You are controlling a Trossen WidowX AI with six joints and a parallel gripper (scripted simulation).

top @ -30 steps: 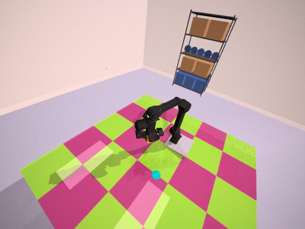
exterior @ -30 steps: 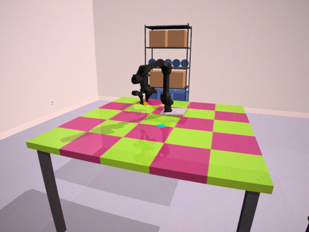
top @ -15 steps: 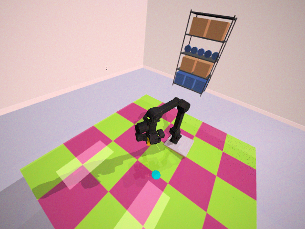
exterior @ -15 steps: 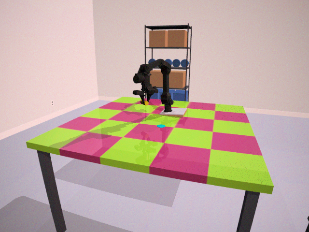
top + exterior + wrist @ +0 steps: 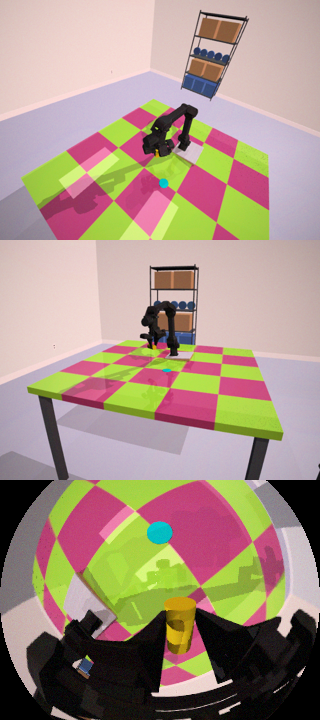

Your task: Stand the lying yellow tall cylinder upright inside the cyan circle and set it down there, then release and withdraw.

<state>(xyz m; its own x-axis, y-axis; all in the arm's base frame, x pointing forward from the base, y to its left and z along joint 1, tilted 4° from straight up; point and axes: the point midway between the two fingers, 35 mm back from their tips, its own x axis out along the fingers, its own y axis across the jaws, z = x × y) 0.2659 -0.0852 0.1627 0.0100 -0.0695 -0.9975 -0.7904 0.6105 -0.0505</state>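
Right now the cyan circle is 13 cm below my gripper tip, 11 cm to the left of it and 7 cm ahead of it. The rest, counted from my gripper tip: yellow tall cylinder (2 cm to the right, 1 cm behind).
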